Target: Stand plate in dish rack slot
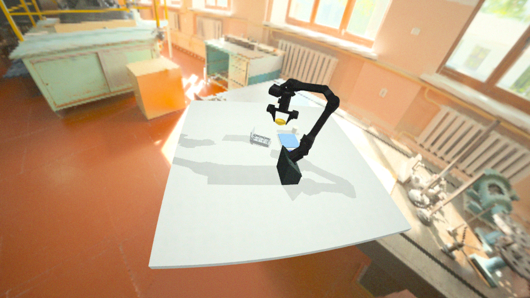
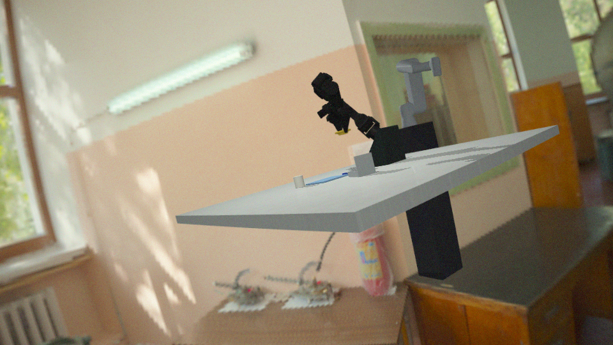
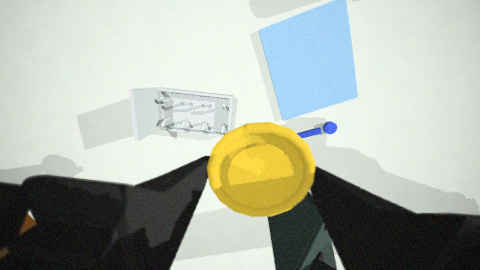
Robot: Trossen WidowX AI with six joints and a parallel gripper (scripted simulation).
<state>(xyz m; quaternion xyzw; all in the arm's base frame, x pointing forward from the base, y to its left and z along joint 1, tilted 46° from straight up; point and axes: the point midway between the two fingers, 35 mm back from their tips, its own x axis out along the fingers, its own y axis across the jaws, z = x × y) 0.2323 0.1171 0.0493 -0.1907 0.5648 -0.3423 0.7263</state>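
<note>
Now: the grey dish rack 3 cm ahead of my gripper tip, 10 cm to the left of it and 16 cm below it. From my gripper tip the other things lie so: blue utensil: 5 cm behind, 11 cm to the right, 18 cm below; yellow plate: 1 cm above; blue mat: 6 cm ahead, 11 cm to the right, 18 cm below.
</note>
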